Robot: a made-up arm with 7 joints. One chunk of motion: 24 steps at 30 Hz.
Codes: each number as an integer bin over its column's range. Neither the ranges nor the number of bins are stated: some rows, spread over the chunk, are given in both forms.
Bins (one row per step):
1: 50 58 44 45 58 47
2: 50 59 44 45 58 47
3: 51 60 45 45 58 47
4: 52 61 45 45 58 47
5: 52 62 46 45 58 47
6: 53 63 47 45 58 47
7: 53 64 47 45 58 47
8: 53 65 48 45 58 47
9: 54 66 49 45 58 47
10: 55 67 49 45 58 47
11: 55 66 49 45 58 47
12: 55 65 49 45 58 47
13: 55 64 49 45 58 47
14: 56 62 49 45 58 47
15: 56 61 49 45 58 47
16: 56 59 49 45 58 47
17: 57 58 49 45 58 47
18: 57 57 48 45 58 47
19: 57 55 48 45 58 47
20: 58 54 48 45 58 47
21: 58 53 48 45 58 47
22: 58 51 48 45 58 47
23: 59 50 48 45 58 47
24: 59 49 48 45 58 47
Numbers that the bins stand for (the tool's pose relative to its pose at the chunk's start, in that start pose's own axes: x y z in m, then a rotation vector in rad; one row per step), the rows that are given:
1: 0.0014 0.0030 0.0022 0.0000 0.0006 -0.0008
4: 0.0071 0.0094 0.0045 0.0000 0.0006 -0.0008
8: 0.0099 0.0179 0.0115 0.0000 0.0006 -0.0008
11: 0.0156 0.0200 0.0138 0.0000 0.0006 -0.0008
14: 0.0184 0.0115 0.0138 0.0000 0.0006 -0.0008
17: 0.0212 0.0030 0.0138 0.0000 0.0006 -0.0008
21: 0.0240 -0.0076 0.0115 0.0000 0.0006 -0.0008
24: 0.0269 -0.0161 0.0115 0.0000 0.0006 -0.0008
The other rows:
2: 0.0014 0.0052 0.0022 0.0000 0.0006 -0.0008
3: 0.0042 0.0073 0.0045 0.0000 0.0006 -0.0008
5: 0.0071 0.0115 0.0069 0.0000 0.0006 -0.0008
6: 0.0099 0.0136 0.0092 0.0000 0.0006 -0.0008
7: 0.0099 0.0158 0.0092 0.0000 0.0006 -0.0008
9: 0.0127 0.0200 0.0138 0.0000 0.0006 -0.0008
10: 0.0156 0.0221 0.0138 0.0000 0.0006 -0.0008
12: 0.0156 0.0179 0.0138 0.0000 0.0006 -0.0008
13: 0.0156 0.0158 0.0138 0.0000 0.0006 -0.0008
15: 0.0184 0.0094 0.0138 0.0000 0.0006 -0.0008
16: 0.0184 0.0052 0.0138 0.0000 0.0006 -0.0008
18: 0.0212 0.0009 0.0115 0.0000 0.0006 -0.0008
19: 0.0212 -0.0033 0.0115 0.0000 0.0006 -0.0008
20: 0.0240 -0.0055 0.0115 0.0000 0.0006 -0.0008
22: 0.0240 -0.0118 0.0115 0.0000 0.0006 -0.0008
23: 0.0269 -0.0139 0.0115 0.0000 0.0006 -0.0008

